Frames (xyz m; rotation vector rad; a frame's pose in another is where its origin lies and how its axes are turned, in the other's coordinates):
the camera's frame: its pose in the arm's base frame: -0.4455 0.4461 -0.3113 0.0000 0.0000 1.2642
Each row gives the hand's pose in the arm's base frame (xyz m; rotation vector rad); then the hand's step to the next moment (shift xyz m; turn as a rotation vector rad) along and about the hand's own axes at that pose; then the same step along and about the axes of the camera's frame.
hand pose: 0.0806 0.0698 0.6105 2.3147 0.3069 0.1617
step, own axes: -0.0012 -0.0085 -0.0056 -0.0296 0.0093 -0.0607
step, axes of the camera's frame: 0.0077 0.0064 -0.0023 0.0147 0.0463 0.0479
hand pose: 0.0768 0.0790 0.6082 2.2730 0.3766 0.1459
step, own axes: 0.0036 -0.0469 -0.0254 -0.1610 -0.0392 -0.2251
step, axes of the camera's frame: 0.0426 0.0268 -0.0181 0.0637 0.2426 0.1234
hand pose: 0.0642 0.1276 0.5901 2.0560 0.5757 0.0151
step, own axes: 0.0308 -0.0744 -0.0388 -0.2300 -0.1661 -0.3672
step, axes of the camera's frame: 0.0685 0.0333 -0.0467 0.1544 0.4234 0.1107
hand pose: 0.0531 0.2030 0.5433 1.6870 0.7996 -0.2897
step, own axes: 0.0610 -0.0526 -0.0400 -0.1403 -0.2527 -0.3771
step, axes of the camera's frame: 0.0605 0.0169 -0.0643 0.2021 0.4300 -0.0047
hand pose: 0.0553 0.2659 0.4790 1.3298 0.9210 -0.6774
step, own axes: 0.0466 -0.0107 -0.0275 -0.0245 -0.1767 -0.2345
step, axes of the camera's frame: 0.0312 0.0000 -0.0455 0.1328 0.2543 -0.0670
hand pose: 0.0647 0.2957 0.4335 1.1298 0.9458 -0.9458
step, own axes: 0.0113 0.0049 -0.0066 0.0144 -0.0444 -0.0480
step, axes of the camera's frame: 0.0079 -0.0052 -0.0103 0.0231 0.0526 -0.0344
